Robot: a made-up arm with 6 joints.
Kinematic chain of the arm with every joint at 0, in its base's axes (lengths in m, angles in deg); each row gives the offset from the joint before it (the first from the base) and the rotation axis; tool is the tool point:
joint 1: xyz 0 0 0.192 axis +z
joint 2: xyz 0 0 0 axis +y
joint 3: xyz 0 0 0.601 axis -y
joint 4: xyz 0 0 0 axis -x
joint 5: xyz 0.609 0 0 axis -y
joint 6: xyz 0 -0.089 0 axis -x
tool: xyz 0 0 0
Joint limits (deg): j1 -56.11..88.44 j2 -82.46..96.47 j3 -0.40..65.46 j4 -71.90..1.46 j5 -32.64..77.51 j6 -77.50..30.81
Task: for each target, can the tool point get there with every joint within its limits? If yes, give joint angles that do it. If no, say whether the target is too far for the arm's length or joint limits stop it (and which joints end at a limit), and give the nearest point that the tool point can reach.
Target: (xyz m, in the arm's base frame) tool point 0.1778 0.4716 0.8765
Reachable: yes | joints 74.18 -10.04 5.96 -61.48 -10.50 17.53
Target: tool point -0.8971 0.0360 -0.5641
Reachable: no: joint limits stop it (at a limit: joint 1, joint 2, joint 3, joint 4) | nearest point 0.0396 0.4394 -0.4702 | short by 1.024 m
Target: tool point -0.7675 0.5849 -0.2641
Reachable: no: joint limits stop it (at a limit: joint 1, joint 3, joint 4) | nearest point 0.0445 0.6173 -0.3082 | short by 0.814 m
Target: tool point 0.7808 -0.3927 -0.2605
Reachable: yes | joints -21.13 81.28 20.70 -17.53 -4.65 -10.16
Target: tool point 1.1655 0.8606 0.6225
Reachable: no: too far | nearest point 0.9147 0.6754 0.5299 | short by 0.325 m
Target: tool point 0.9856 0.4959 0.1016
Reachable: yes | joints 30.56 70.17 46.01 -33.66 24.42 -53.83
